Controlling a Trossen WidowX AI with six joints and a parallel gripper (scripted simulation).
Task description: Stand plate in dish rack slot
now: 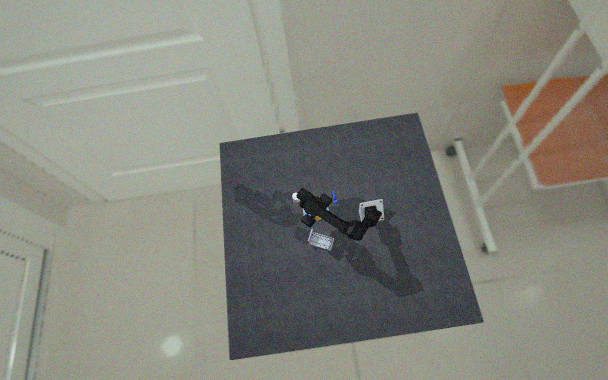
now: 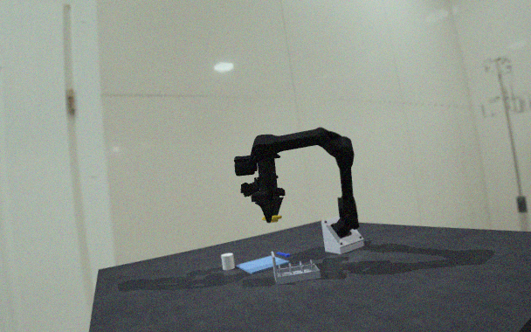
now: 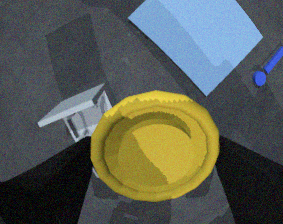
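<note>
Now: the grey dish rack 100 mm to the left of my gripper tip and 140 mm below it. From my gripper tip the other things lie so: blue spoon (120 mm behind, 150 mm to the right, 160 mm below); yellow plate (10 mm above); white cup (100 mm ahead, 190 mm to the right, 140 mm below).
</note>
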